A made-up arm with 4 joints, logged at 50 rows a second.
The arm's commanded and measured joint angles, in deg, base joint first. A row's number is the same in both.
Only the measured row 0 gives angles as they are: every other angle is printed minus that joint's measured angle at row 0.
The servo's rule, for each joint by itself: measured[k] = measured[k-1] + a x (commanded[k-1-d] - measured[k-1]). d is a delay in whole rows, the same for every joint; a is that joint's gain. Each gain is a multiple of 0.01, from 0.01 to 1. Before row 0 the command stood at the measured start. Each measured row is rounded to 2 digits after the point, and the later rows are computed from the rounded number. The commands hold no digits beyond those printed.
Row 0, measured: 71.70 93.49 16.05 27.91
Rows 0 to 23, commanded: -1.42 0.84 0.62 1.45; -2.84 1.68 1.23 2.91; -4.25 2.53 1.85 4.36; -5.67 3.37 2.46 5.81; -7.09 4.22 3.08 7.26; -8.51 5.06 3.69 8.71; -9.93 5.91 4.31 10.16; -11.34 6.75 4.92 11.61; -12.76 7.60 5.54 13.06; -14.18 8.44 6.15 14.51; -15.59 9.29 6.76 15.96; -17.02 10.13 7.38 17.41; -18.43 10.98 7.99 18.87; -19.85 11.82 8.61 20.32; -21.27 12.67 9.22 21.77; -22.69 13.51 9.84 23.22; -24.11 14.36 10.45 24.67; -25.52 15.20 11.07 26.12; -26.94 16.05 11.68 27.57; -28.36 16.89 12.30 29.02; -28.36 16.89 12.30 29.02; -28.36 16.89 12.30 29.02; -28.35 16.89 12.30 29.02; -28.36 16.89 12.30 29.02
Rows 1 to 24, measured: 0.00 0.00 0.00 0.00; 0.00 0.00 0.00 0.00; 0.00 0.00 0.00 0.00; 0.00 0.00 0.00 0.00; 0.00 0.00 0.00 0.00; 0.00 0.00 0.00 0.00; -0.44 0.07 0.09 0.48; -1.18 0.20 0.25 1.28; -2.13 0.39 0.47 2.30; -3.23 0.63 0.75 3.46; -4.43 0.92 1.08 4.71; -5.69 1.25 1.45 6.03; -7.00 1.62 1.85 7.39; -8.35 2.03 2.28 8.78; -9.72 2.48 2.74 10.19; -11.10 2.96 3.22 11.62; -12.49 3.47 3.72 13.05; -13.89 4.00 4.23 14.49; -15.30 4.56 4.76 15.94; -16.71 5.14 5.30 17.39; -18.12 5.74 5.85 18.84; -19.54 6.36 6.41 20.29; -20.96 7.00 6.98 21.74; -22.37 7.66 7.55 23.19
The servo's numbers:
d 6
a 0.31 0.08 0.14 0.33

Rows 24 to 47, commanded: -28.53 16.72 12.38 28.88; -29.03 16.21 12.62 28.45; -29.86 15.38 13.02 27.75; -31.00 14.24 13.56 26.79; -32.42 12.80 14.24 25.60; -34.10 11.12 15.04 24.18; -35.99 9.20 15.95 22.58; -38.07 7.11 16.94 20.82; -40.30 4.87 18.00 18.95; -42.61 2.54 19.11 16.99; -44.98 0.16 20.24 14.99; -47.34 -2.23 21.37 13.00; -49.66 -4.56 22.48 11.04; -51.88 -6.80 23.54 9.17; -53.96 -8.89 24.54 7.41; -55.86 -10.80 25.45 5.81; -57.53 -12.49 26.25 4.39; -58.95 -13.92 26.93 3.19; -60.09 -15.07 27.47 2.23; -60.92 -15.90 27.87 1.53; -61.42 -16.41 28.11 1.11; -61.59 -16.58 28.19 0.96; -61.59 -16.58 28.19 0.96; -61.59 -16.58 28.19 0.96
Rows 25 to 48, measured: -23.79 8.33 8.13 24.64; -25.21 9.01 8.71 26.09; -26.19 9.64 9.21 27.06; -26.86 10.22 9.64 27.71; -27.32 10.75 10.01 28.14; -27.64 11.24 10.33 28.43; -27.92 11.68 10.62 28.58; -28.26 12.04 10.90 28.54; -28.76 12.31 11.20 28.28; -29.45 12.46 11.53 27.79; -30.37 12.49 11.91 27.07; -31.53 12.38 12.35 26.12; -32.91 12.13 12.85 24.95; -34.51 11.73 13.42 23.59; -36.30 11.18 14.06 22.06; -38.26 10.49 14.77 20.39; -40.34 9.66 15.54 18.61; -42.51 8.71 16.36 16.76; -44.73 7.65 17.22 14.87; -46.95 6.49 18.10 12.99; -49.12 5.26 19.00 11.15; -51.21 3.98 19.90 9.39; -53.17 2.66 20.79 7.74; -54.96 1.33 21.65 6.24
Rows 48 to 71, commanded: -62.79 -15.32 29.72 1.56; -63.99 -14.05 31.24 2.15; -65.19 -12.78 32.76 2.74; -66.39 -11.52 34.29 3.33; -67.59 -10.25 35.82 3.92; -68.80 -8.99 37.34 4.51; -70.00 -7.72 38.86 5.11; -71.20 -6.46 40.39 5.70; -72.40 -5.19 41.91 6.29; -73.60 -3.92 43.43 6.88; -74.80 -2.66 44.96 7.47; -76.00 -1.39 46.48 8.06; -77.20 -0.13 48.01 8.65; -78.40 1.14 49.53 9.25; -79.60 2.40 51.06 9.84; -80.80 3.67 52.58 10.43; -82.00 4.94 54.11 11.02; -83.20 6.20 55.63 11.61; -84.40 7.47 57.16 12.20; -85.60 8.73 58.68 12.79; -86.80 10.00 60.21 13.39; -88.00 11.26 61.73 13.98; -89.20 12.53 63.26 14.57; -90.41 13.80 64.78 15.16
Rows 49 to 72, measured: -56.55 0.02 22.46 4.92; -57.90 -1.25 23.22 3.80; -58.99 -2.46 23.90 2.91; -59.80 -3.59 24.50 2.27; -60.35 -4.63 25.02 1.84; -60.73 -5.59 25.46 1.55; -61.37 -6.37 26.06 1.55; -62.18 -6.98 26.79 1.75; -63.11 -7.44 27.63 2.08; -64.13 -7.77 28.56 2.49; -65.20 -7.97 29.58 2.96; -66.32 -8.05 30.67 3.47; -67.46 -8.02 31.82 4.01; -68.62 -7.90 33.02 4.57; -69.79 -7.68 34.26 5.14; -70.97 -7.38 35.54 5.71; -72.16 -7.00 36.86 6.29; -73.35 -6.55 38.21 6.87; -74.54 -6.04 39.58 7.46; -75.74 -5.47 40.97 8.05; -76.94 -4.84 42.38 8.64; -78.14 -4.16 43.81 9.23; -79.34 -3.43 45.25 9.82; -80.54 -2.66 46.70 10.41
